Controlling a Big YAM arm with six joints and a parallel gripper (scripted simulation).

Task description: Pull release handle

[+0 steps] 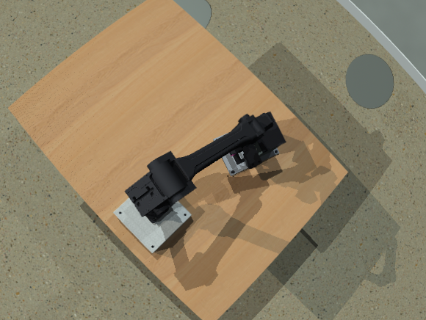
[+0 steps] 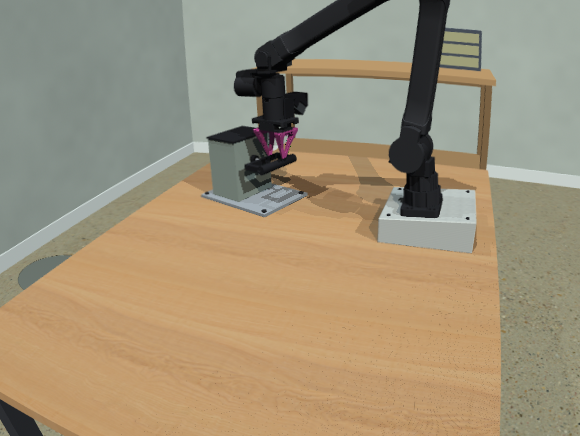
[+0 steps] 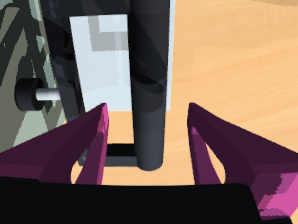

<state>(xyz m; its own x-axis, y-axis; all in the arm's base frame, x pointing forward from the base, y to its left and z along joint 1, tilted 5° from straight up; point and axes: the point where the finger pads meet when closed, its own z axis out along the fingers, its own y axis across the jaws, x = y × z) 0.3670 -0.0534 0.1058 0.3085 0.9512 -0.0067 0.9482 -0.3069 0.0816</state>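
The release handle grip lies 5 cm ahead of my hand, 2 cm to the right of it and 3 cm below it. Round my hand: grey baseplate 9 cm ahead, 3 cm to the right, 13 cm below.
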